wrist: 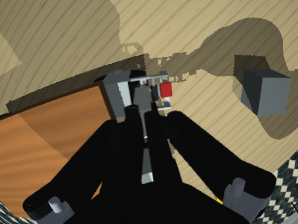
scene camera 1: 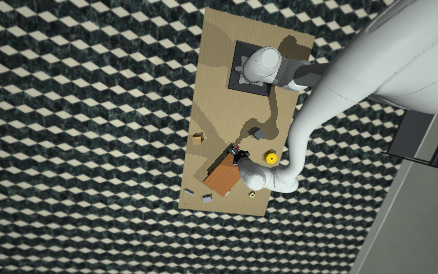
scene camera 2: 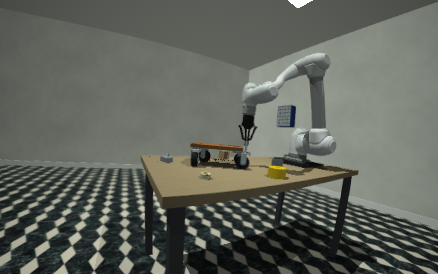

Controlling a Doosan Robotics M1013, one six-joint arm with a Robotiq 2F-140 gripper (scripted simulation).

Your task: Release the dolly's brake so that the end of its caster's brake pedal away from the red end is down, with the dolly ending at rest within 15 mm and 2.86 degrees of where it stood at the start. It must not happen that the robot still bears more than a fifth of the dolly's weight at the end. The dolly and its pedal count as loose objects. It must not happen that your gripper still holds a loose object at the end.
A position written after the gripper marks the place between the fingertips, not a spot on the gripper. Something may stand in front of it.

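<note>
There's a grey cube [wrist: 262, 90] to be seen here, and along with the cube you get the gripper [wrist: 143, 97].
</note>
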